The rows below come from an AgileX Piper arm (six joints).
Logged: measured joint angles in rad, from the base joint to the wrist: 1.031, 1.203, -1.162, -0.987, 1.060, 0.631; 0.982, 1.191, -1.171, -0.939, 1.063, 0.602; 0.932, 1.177, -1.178, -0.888, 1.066, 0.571; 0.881, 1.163, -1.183, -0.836, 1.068, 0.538; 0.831, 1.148, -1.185, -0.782, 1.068, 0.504; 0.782, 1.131, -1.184, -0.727, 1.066, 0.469; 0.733, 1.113, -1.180, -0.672, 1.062, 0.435; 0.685, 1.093, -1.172, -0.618, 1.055, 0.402
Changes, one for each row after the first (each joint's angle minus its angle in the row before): -0.049, -0.012, -0.009, 0.048, 0.003, -0.029; -0.050, -0.014, -0.007, 0.051, 0.003, -0.031; -0.051, -0.014, -0.005, 0.052, 0.002, -0.033; -0.050, -0.015, -0.002, 0.054, 0.000, -0.034; -0.049, -0.017, 0.001, 0.055, -0.002, -0.035; -0.049, -0.018, 0.004, 0.055, -0.004, -0.034; -0.048, -0.020, 0.008, 0.054, -0.007, -0.033
